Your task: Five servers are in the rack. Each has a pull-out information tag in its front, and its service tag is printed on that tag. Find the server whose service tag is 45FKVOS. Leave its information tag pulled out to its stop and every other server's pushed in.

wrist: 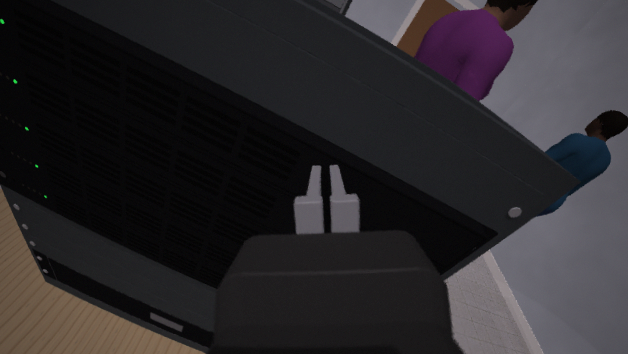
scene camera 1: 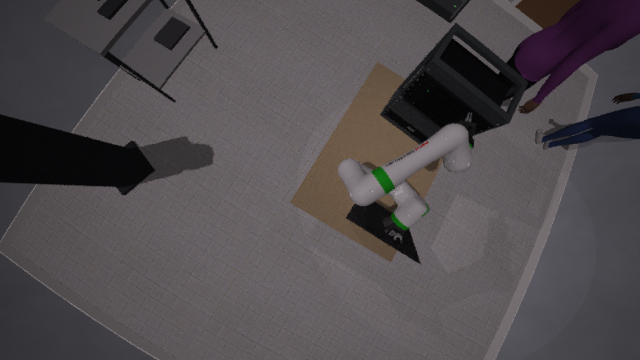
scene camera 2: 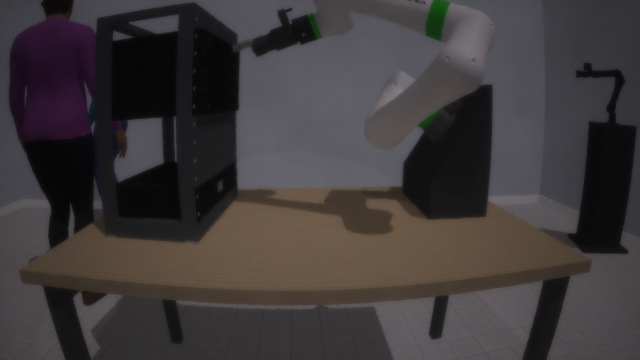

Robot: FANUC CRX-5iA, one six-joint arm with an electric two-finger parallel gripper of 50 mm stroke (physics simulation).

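Seen in the pictures: gripper, between the fingertips: (wrist: 325,181) (scene camera 1: 469,114) (scene camera 2: 233,49); arm's base, origin of its link: (scene camera 1: 392,227) (scene camera 2: 443,124).
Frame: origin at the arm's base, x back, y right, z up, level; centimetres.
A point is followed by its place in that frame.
The dark rack (scene camera 1: 470,90) @(x -66.3, y -36.9, z 32.8 cm) (scene camera 2: 187,125) @(x -60.7, y -60.5, z 1.9 cm) (wrist: 300,75) @(x -67.3, y -31.2, z 29.4 cm) stands upright on the table. The stacked black servers (scene camera 1: 425,97) @(x -61.5, y -48.0, z 15.0 cm) (scene camera 2: 215,70) @(x -62.3, y -44.3, z 16.3 cm) (wrist: 150,120) @(x -63.8, y -38.7, z 22.3 cm) sit in its upper part, with green lights at the far end of their fronts in the wrist view. My gripper (scene camera 1: 469,117) @(x -66.4, y -26.3, z 24.8 cm) (scene camera 2: 236,47) @(x -66.4, y -26.3, z 24.8 cm) (wrist: 325,181) @(x -66.4, y -26.3, z 24.8 cm) is shut, its two pale fingertips close together with a narrow dark gap. It is at the tag end of the server fronts, near the upper servers. No information tag can be made out at the fingertips, and whether they touch one cannot be told. No service tag text is readable.
The wooden table (scene camera 1: 340,150) @(x -15.3, y -58.3, z -27.7 cm) (scene camera 2: 300,255) @(x -33.3, y -58.2, z -27.6 cm) also carries a black angled stand (scene camera 2: 450,170) @(x 1.5, y -20.9, z -12.6 cm) at the arm's side. A lower unit with a pale label (scene camera 2: 220,186) @(x -66.1, y -35.6, z -18.2 cm) (wrist: 166,321) @(x -66.1, y -35.8, z -17.6 cm) sits in the rack's bottom. A person in purple (scene camera 1: 550,45) (scene camera 2: 55,80) (wrist: 465,50) stands behind the rack.
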